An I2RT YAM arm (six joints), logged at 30 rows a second.
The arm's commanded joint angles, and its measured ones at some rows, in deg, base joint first. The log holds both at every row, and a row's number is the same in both.
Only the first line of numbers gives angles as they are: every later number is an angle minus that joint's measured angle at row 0.
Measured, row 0:
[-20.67 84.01 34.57 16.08 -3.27 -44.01]
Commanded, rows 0 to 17:
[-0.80 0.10 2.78 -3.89 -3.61 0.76]
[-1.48 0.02 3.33 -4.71 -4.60 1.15]
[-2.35 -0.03 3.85 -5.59 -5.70 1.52]
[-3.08 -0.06 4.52 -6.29 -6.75 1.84]
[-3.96 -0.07 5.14 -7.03 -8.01 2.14]
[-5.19 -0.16 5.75 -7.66 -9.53 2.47]
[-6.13 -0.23 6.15 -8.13 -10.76 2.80]
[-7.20 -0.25 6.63 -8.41 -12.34 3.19]
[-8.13 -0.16 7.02 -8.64 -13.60 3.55]
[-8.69 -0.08 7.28 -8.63 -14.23 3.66]
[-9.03 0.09 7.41 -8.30 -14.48 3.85]
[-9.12 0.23 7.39 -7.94 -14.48 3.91]
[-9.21 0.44 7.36 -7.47 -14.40 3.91]
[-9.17 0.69 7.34 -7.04 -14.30 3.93]
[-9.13 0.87 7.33 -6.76 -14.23 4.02]
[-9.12 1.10 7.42 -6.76 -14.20 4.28]
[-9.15 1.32 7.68 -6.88 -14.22 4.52]
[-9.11 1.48 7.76 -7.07 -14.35 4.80]
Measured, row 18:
[-9.24 0.52 5.77 -6.34 -11.91 3.17]
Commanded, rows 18 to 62:
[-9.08 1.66 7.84 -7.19 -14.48 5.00]
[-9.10 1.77 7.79 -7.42 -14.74 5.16]
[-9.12 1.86 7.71 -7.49 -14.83 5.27]
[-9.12 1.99 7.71 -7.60 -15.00 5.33]
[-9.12 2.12 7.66 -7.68 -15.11 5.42]
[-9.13 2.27 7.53 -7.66 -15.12 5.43]
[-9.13 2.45 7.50 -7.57 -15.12 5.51]
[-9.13 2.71 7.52 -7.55 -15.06 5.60]
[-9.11 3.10 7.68 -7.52 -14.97 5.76]
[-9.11 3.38 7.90 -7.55 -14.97 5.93]
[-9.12 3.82 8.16 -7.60 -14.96 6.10]
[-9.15 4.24 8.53 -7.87 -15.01 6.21]
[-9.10 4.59 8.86 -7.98 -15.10 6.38]
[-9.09 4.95 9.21 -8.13 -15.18 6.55]
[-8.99 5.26 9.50 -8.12 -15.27 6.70]
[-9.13 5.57 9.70 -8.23 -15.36 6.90]
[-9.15 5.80 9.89 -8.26 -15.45 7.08]
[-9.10 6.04 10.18 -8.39 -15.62 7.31]
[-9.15 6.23 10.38 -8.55 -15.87 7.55]
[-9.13 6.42 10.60 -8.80 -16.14 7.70]
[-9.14 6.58 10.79 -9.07 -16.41 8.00]
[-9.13 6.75 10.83 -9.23 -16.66 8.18]
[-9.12 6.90 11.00 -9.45 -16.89 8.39]
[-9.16 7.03 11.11 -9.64 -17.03 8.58]
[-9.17 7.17 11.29 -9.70 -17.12 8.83]
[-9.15 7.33 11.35 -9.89 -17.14 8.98]
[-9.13 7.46 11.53 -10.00 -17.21 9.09]
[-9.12 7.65 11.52 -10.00 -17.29 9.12]
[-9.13 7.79 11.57 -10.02 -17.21 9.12]
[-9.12 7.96 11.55 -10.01 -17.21 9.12]
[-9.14 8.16 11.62 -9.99 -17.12 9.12]
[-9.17 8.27 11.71 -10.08 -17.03 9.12]
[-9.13 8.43 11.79 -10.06 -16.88 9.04]
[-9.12 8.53 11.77 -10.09 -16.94 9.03]
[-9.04 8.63 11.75 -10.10 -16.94 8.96]
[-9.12 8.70 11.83 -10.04 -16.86 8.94]
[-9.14 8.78 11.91 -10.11 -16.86 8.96]
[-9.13 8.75 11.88 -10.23 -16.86 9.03]
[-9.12 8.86 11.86 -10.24 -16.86 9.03]
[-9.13 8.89 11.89 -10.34 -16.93 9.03]
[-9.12 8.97 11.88 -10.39 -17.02 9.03]
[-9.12 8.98 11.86 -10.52 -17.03 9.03]
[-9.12 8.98 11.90 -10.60 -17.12 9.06]
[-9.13 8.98 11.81 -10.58 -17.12 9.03]
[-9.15 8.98 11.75 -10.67 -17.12 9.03]
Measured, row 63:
[-9.22 8.37 9.83 -9.38 -15.54 8.04]
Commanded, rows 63 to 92:
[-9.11 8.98 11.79 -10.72 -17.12 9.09]
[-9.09 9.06 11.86 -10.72 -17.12 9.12]
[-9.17 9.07 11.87 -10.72 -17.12 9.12]
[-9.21 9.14 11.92 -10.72 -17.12 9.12]
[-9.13 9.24 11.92 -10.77 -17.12 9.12]
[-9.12 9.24 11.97 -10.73 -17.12 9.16]
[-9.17 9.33 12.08 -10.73 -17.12 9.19]
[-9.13 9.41 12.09 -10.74 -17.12 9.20]
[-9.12 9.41 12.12 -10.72 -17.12 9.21]
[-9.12 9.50 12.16 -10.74 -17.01 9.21]
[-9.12 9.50 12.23 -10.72 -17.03 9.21]
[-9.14 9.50 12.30 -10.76 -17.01 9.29]
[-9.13 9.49 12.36 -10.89 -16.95 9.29]
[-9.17 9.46 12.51 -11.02 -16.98 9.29]
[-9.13 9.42 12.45 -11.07 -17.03 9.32]
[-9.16 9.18 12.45 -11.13 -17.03 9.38]
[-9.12 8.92 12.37 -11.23 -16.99 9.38]
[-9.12 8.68 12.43 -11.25 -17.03 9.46]
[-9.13 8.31 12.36 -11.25 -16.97 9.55]
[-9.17 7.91 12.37 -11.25 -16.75 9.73]
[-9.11 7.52 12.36 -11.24 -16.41 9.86]
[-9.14 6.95 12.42 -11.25 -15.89 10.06]
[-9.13 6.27 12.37 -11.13 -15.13 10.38]
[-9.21 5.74 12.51 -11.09 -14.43 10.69]
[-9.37 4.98 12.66 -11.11 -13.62 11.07]
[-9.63 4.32 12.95 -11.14 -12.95 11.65]
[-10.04 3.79 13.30 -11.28 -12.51 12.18]
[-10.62 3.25 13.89 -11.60 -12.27 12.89]
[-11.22 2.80 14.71 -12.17 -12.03 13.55]
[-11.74 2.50 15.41 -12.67 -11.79 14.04]
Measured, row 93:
[-10.36 4.67 11.71 -11.46 -12.98 11.06]
